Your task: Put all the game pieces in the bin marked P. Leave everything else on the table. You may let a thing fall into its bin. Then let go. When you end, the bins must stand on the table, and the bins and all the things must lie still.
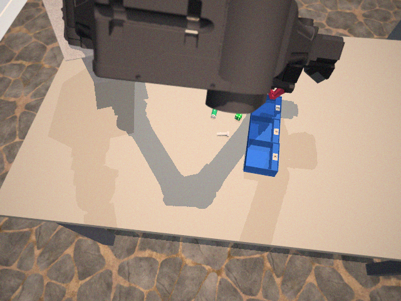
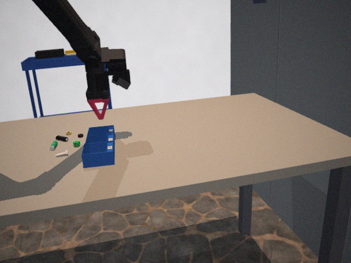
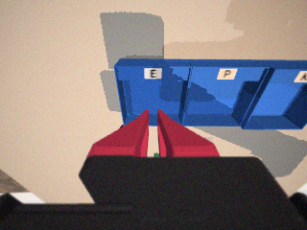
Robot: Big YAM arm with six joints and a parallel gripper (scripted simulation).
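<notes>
Right now my hand is 90 mm past the green die, 20 mm to the left of it and 70 mm above it. Round my hand: blue bin: 20 mm behind, 80 mm to the right, 60 mm below; then black nut: 70 mm behind, 60 mm to the left, 70 mm below; then black battery: 130 mm behind, 60 mm to the left, 70 mm below.
</notes>
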